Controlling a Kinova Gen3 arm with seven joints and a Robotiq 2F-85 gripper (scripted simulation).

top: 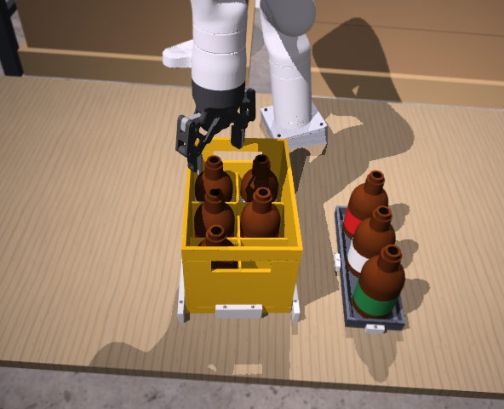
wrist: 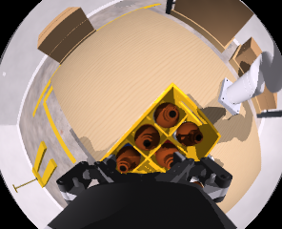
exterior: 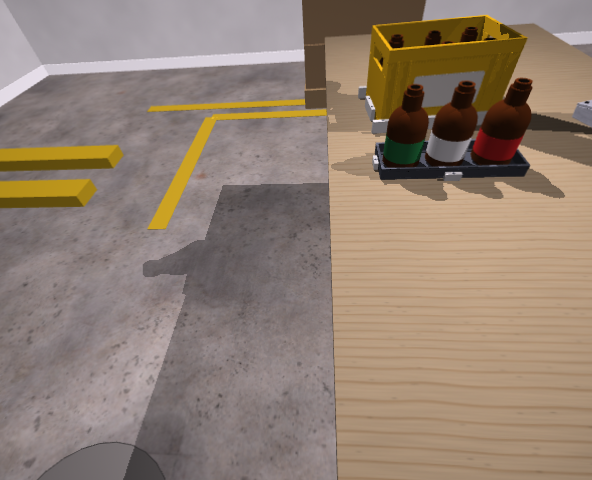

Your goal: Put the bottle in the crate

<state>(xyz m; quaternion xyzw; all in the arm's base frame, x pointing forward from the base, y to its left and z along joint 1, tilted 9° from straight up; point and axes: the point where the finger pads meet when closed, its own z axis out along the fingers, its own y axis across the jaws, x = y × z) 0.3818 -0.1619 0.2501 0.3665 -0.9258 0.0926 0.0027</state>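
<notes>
Now: hand 280 mm to the right of the green-banded bottle, 170 mm above it and 130 mm short of it. From my hand the other things lie so: red-labelled bottle: 300 mm to the left, 170 mm below, 50 mm behind; then tray: 290 mm to the left, 240 mm below, 40 mm ahead; then yellow crate: 170 mm below, 40 mm to the left, 10 mm behind.
</notes>
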